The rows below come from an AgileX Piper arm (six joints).
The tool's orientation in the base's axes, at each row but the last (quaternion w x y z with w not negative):
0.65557 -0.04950 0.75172 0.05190
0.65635 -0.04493 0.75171 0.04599
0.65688 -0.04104 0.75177 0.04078
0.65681 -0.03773 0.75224 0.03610
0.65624 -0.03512 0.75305 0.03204
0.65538 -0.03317 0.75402 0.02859
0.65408 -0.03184 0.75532 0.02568
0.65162 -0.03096 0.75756 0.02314
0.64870 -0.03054 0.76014 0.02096
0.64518 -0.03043 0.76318 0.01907
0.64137 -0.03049 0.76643 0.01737
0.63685 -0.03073 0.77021 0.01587
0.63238 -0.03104 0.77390 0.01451
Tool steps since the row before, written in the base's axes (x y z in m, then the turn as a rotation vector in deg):
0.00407 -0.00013 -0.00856 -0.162 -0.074 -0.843
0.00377 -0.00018 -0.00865 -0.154 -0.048 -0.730
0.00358 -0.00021 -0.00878 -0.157 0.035 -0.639
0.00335 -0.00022 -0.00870 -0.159 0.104 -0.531
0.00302 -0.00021 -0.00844 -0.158 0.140 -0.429
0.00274 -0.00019 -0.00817 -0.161 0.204 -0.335
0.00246 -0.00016 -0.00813 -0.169 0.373 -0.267
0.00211 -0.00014 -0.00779 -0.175 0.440 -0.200
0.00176 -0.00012 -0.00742 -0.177 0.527 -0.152
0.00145 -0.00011 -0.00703 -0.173 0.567 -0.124
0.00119 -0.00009 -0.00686 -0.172 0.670 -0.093
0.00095 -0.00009 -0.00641 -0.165 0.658 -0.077
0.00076 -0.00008 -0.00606 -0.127 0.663 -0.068
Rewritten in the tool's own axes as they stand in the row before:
0.00793 -0.00082 0.00513 0.858 -0.061 -0.056
0.00807 -0.00075 0.00484 0.744 -0.035 -0.060
0.00822 -0.00069 0.00467 0.654 0.048 -0.065
0.00817 -0.00061 0.00445 0.547 0.117 -0.074
0.00795 -0.00051 0.00411 0.445 0.153 -0.084
0.00771 -0.00043 0.00382 0.352 0.217 -0.094
0.00770 -0.00034 0.00358 0.283 0.386 -0.099
0.00739 -0.00026 0.00324 0.216 0.453 -0.109
0.00705 -0.00019 0.00289 0.168 0.540 -0.113
0.00669 -0.00014 0.00259 0.139 0.579 -0.111
0.00654 -0.00009 0.00237 0.105 0.681 -0.108
0.00612 -0.00006 0.00213 0.089 0.669 -0.105
0.00579 -0.00003 0.00195 0.072 0.671 -0.070

